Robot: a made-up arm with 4 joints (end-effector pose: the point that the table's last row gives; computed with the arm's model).
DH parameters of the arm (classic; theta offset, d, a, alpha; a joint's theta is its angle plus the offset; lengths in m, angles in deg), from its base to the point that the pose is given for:
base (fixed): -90 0.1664 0 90
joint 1: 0 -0.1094 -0.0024 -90
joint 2: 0 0.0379 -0.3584 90
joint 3: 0 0.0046 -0.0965 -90
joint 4: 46.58 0 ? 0
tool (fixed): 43.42 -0.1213 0 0
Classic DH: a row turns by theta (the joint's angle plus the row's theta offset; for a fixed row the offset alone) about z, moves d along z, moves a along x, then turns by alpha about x.
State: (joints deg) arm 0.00 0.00 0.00 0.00
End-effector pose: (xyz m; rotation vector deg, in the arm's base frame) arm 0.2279 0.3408 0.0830 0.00 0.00 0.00
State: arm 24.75 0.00 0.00 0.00
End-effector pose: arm 0.2279 0.2746 -0.0520 -24.75 0.00 0.00
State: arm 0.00 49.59 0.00 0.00
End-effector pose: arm -0.0714 0.3120 0.0830 0.00 0.00 49.59
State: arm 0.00 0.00 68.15 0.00
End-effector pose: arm 0.2279 0.2408 0.1777 -68.15 0.00 0.00
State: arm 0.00 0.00 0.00 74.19
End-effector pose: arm 0.2504 0.5440 0.0830 0.00 0.00 74.19
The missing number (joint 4, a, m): 0.1695
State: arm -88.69 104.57 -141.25 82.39
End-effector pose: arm -0.1896 -0.2583 0.2284 -83.96 13.18 -47.12
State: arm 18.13 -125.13 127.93 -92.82
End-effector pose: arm 0.4078 -0.0096 0.3051 127.67 -27.92 69.13
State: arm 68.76 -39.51 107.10 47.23
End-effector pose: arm 0.3704 -0.0056 0.0995 -133.86 78.36 -45.68
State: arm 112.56 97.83 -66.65 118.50
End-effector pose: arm -0.4635 0.2255 0.1128 78.39 91.89 79.30
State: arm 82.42 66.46 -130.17 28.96
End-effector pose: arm -0.2084 0.1977 -0.1249 56.89 52.59 5.25
